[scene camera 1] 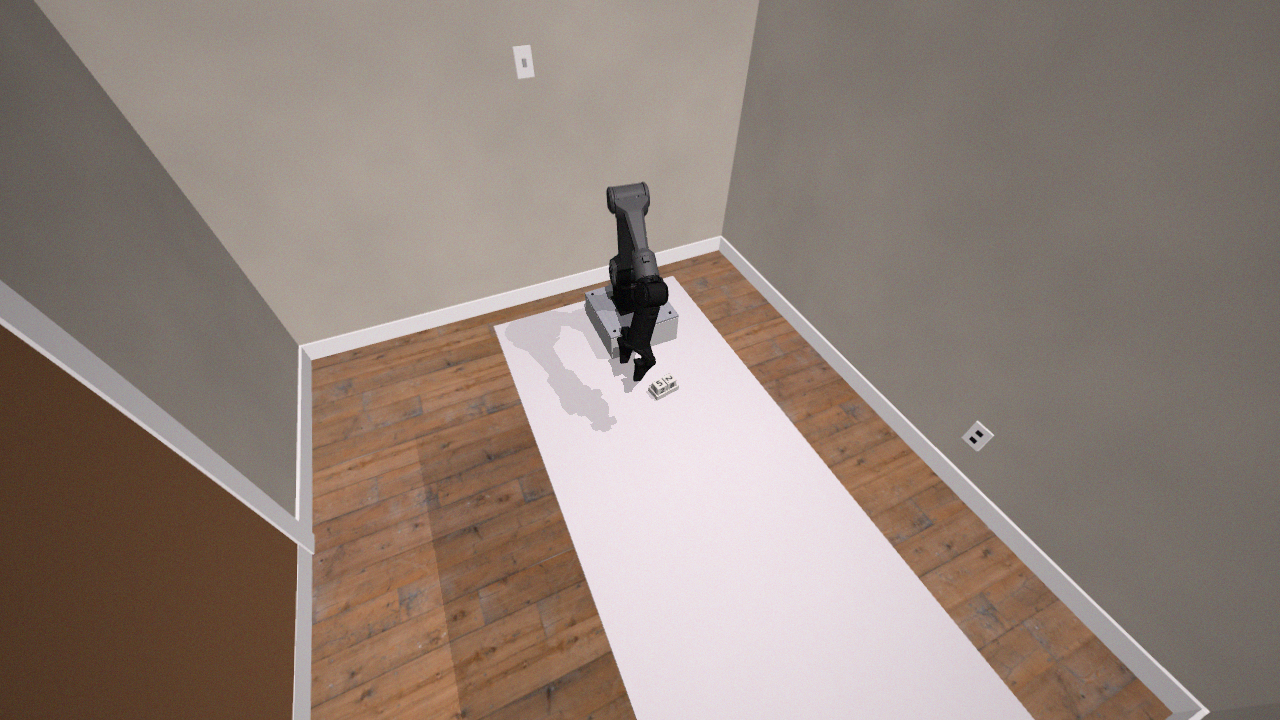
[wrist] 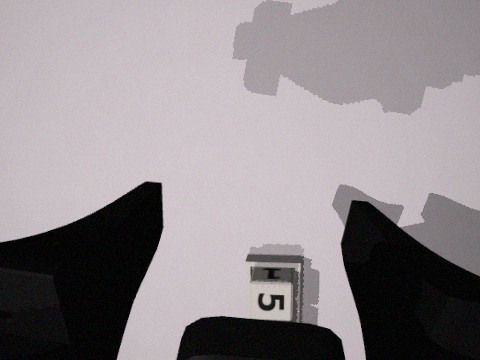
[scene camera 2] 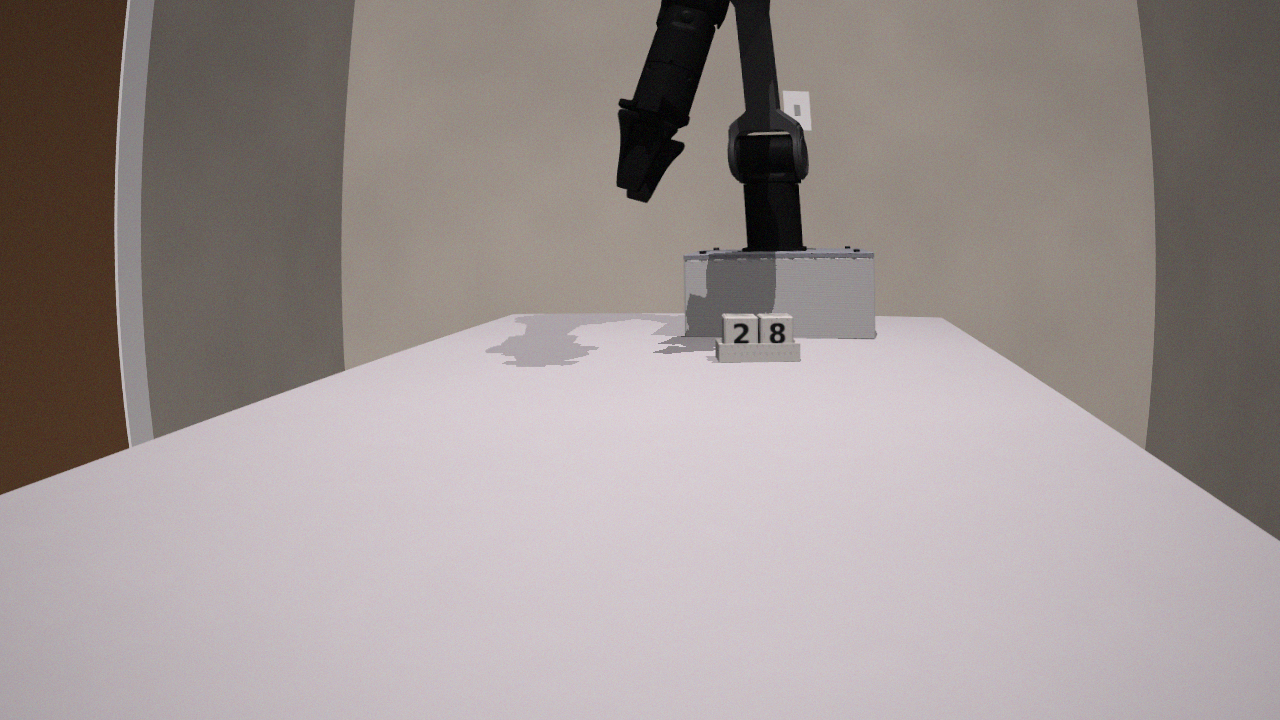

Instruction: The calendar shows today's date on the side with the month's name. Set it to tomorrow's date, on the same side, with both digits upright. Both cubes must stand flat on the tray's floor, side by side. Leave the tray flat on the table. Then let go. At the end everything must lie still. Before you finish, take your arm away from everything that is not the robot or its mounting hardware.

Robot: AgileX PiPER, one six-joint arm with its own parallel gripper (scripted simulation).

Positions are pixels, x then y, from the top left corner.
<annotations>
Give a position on a grey calendar tray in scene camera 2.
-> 760,352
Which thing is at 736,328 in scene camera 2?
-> A cube.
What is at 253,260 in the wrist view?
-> A grey calendar tray.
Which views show my gripper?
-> Scene camera 1, the wrist view and scene camera 2: all of them.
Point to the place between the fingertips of my gripper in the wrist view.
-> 254,214
</annotations>
